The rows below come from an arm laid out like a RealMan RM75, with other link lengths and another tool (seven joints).
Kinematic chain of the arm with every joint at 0, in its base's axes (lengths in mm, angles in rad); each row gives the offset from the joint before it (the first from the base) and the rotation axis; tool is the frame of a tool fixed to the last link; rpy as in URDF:
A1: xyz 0 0 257.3 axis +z
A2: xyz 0 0 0 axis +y
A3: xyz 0 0 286.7 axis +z
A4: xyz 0 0 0 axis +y
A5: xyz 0 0 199.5 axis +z
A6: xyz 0 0 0 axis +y
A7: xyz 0 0 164.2 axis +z
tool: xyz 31 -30 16 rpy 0.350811 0 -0.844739
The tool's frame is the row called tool.
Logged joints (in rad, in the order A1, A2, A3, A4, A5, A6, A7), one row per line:
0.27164 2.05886 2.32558 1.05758 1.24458 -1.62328 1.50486
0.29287 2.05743 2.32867 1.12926 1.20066 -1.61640 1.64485
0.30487 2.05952 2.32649 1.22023 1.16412 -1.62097 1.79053
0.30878 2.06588 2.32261 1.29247 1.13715 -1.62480 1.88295
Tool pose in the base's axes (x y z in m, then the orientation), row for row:
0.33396 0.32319 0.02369 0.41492 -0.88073 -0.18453 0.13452
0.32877 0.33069 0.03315 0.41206 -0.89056 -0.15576 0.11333
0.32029 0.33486 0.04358 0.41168 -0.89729 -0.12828 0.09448
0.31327 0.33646 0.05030 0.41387 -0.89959 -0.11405 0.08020
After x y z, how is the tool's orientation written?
As a quaternion, w x y z.
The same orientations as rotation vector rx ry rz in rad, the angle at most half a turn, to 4 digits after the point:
-2.2127 -0.4636 0.3380
-2.2404 -0.3918 0.2851
-2.2577 -0.3228 0.2377
-2.2612 -0.2867 0.2016

